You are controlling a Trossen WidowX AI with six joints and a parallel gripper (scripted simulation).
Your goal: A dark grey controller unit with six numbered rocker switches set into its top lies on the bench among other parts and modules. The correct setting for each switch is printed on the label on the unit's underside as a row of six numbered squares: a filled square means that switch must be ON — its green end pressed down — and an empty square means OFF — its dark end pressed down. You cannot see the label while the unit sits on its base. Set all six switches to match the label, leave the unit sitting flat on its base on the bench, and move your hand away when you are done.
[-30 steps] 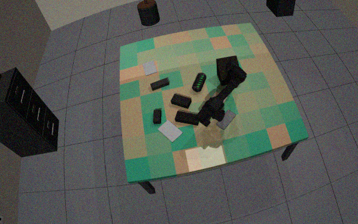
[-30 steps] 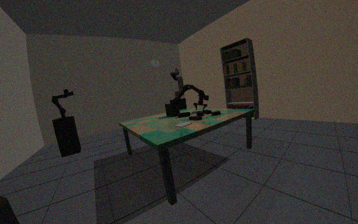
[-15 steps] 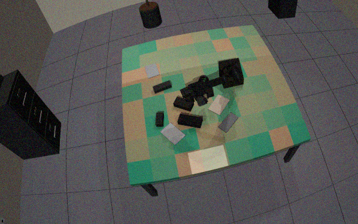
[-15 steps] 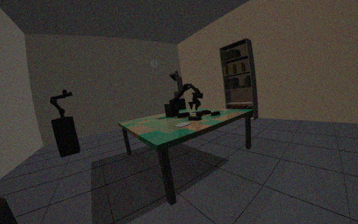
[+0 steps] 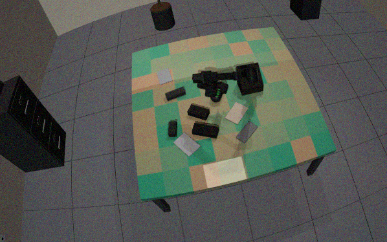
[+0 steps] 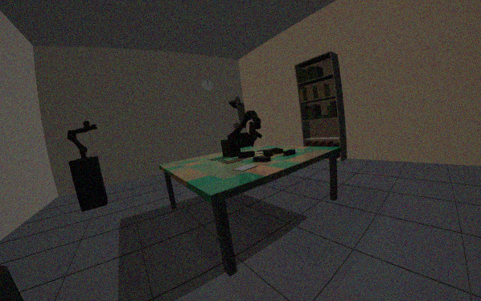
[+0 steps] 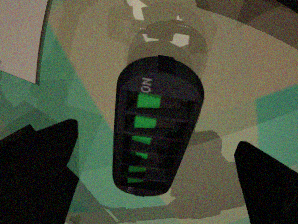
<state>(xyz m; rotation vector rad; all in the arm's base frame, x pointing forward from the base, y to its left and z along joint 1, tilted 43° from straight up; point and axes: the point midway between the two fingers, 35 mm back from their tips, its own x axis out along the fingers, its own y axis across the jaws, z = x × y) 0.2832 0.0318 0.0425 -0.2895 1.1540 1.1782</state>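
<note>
The module is 130 mm ahead of my gripper tip, 70 mm to the left of it and 70 mm below it.
</note>
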